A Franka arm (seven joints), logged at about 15 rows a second.
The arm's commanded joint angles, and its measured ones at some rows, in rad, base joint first. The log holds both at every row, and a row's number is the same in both.
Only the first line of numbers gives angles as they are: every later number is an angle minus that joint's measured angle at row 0.
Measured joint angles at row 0: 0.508 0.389 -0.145 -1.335 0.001 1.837 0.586
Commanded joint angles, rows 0 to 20: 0.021 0.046 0.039 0.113 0.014 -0.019 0.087; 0.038 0.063 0.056 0.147 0.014 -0.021 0.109; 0.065 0.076 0.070 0.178 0.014 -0.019 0.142; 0.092 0.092 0.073 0.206 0.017 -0.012 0.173; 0.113 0.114 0.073 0.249 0.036 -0.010 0.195; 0.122 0.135 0.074 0.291 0.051 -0.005 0.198; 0.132 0.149 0.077 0.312 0.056 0.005 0.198; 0.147 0.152 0.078 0.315 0.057 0.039 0.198; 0.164 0.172 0.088 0.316 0.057 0.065 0.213; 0.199 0.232 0.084 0.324 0.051 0.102 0.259; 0.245 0.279 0.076 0.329 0.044 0.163 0.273; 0.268 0.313 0.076 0.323 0.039 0.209 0.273; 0.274 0.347 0.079 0.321 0.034 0.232 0.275; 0.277 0.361 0.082 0.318 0.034 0.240 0.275; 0.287 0.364 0.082 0.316 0.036 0.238 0.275; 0.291 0.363 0.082 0.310 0.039 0.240 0.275; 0.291 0.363 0.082 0.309 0.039 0.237 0.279; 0.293 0.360 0.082 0.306 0.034 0.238 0.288; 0.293 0.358 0.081 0.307 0.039 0.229 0.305; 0.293 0.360 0.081 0.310 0.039 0.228 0.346; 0.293 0.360 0.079 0.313 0.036 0.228 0.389
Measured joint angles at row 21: 0.296 0.364 0.079 0.297 0.039 0.249 0.315
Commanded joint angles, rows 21 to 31: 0.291 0.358 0.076 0.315 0.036 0.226 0.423; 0.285 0.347 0.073 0.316 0.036 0.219 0.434; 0.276 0.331 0.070 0.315 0.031 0.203 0.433; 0.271 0.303 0.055 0.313 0.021 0.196 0.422; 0.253 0.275 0.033 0.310 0.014 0.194 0.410; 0.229 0.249 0.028 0.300 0.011 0.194 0.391; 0.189 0.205 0.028 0.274 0.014 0.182 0.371; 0.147 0.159 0.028 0.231 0.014 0.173 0.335; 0.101 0.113 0.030 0.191 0.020 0.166 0.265; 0.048 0.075 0.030 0.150 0.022 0.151 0.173; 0.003 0.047 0.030 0.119 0.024 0.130 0.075
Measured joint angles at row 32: 0.085 0.149 0.013 0.259 0.018 0.138 0.223
